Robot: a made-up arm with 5 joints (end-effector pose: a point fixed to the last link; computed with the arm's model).
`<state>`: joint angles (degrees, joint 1 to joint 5).
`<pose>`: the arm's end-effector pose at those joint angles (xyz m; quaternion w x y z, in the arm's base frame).
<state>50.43 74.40 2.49 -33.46 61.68</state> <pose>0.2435 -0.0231 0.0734 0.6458 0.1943 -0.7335 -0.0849</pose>
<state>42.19 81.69 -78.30 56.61 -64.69</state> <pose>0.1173 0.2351 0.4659 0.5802 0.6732 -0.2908 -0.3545</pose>
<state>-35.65 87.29 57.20 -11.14 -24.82</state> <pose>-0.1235 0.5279 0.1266 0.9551 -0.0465 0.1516 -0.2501</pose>
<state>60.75 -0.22 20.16 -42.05 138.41</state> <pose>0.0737 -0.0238 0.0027 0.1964 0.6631 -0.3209 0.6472</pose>
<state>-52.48 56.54 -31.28 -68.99 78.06</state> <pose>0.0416 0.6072 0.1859 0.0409 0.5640 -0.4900 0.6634</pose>
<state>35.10 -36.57 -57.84 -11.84 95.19</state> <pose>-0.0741 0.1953 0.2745 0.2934 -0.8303 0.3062 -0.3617</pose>
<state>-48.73 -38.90 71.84 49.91 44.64</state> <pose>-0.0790 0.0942 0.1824 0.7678 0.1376 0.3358 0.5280</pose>
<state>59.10 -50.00 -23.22 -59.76 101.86</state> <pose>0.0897 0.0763 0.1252 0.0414 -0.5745 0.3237 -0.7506</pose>
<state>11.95 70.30 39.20 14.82 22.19</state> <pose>0.1456 0.4094 0.1864 0.7424 0.4581 -0.1507 -0.4651</pose>
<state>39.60 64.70 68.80 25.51 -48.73</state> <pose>0.2445 0.2431 0.1737 0.4462 0.0210 0.4872 -0.7504</pose>
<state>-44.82 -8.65 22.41 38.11 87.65</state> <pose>-0.2360 0.1847 0.2115 0.3503 0.8045 0.4109 0.2475</pose>
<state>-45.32 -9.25 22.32 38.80 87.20</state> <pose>-0.2354 0.1815 0.2146 0.3537 0.7986 0.4198 0.2469</pose>
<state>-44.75 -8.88 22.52 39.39 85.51</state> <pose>-0.2363 0.1837 0.2179 0.3707 0.7933 0.4166 0.2442</pose>
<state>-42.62 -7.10 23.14 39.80 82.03</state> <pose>-0.2390 0.1944 0.2213 0.4069 0.7883 0.3961 0.2370</pose>
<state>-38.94 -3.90 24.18 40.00 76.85</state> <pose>-0.2416 0.2144 0.2249 0.4607 0.7812 0.3590 0.2206</pose>
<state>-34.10 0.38 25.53 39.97 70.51</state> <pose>-0.2403 0.2425 0.2285 0.5248 0.7692 0.3107 0.1907</pose>
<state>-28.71 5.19 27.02 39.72 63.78</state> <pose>-0.2322 0.2749 0.2318 0.5888 0.7512 0.2594 0.1473</pose>
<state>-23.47 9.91 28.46 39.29 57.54</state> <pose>-0.2172 0.3061 0.2343 0.6429 0.7296 0.2125 0.0960</pose>
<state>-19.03 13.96 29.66 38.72 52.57</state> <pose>-0.1989 0.3312 0.2356 0.6814 0.7091 0.1749 0.0473</pose>
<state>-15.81 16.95 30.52 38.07 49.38</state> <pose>-0.1826 0.3479 0.2354 0.7039 0.6947 0.1475 0.0104</pose>
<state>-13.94 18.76 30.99 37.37 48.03</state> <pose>-0.1720 0.3567 0.2338 0.7134 0.6887 0.1294 -0.0092</pose>
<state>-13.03 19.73 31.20 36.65 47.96</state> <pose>-0.1665 0.3604 0.2312 0.7151 0.6890 0.1169 -0.0157</pose>
